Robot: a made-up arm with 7 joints.
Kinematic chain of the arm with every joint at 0, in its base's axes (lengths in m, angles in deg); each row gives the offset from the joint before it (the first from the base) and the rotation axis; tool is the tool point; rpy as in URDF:
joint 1: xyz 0 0 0.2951 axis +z
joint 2: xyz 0 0 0 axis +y
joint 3: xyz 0 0 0.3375 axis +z
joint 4: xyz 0.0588 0 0 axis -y
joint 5: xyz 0.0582 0 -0.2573 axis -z
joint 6: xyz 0 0 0 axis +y
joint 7: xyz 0.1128 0 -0.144 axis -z
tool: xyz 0 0 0 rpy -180 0 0
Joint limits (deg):
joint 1: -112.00..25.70
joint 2: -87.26..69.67
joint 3: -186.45..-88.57
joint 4: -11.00..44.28
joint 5: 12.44..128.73
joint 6: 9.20..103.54
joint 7: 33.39..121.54
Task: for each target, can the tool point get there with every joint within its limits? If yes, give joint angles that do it. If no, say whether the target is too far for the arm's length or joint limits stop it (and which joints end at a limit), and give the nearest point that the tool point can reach.
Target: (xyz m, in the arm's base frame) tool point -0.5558 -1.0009 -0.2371
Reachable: no: too far | nearest point -0.2102 -0.3786 0.0938 | short by 0.785 m
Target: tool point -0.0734 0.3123 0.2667
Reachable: yes | joints -98.52 -2.84 -163.83 31.92 54.77 50.01 73.48
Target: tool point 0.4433 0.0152 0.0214
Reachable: no: joint limits stop it (at a limit: joint 1, joint 3, joint 6) | nearest point 0.1925 0.1329 -0.0017 | short by 0.278 m
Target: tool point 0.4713 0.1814 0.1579
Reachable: no: joint limits stop it (at a limit: joint 1, joint 3, joint 4, joint 6) | nearest point 0.2577 0.2857 0.1513 | short by 0.238 m
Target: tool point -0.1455 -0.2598 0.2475
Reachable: yes | joints -24.15 -41.86 -108.19 32.68 41.78 59.07 89.44
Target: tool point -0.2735 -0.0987 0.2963
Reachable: yes | joints -77.72 -73.98 -100.35 19.39 113.62 60.28 68.21
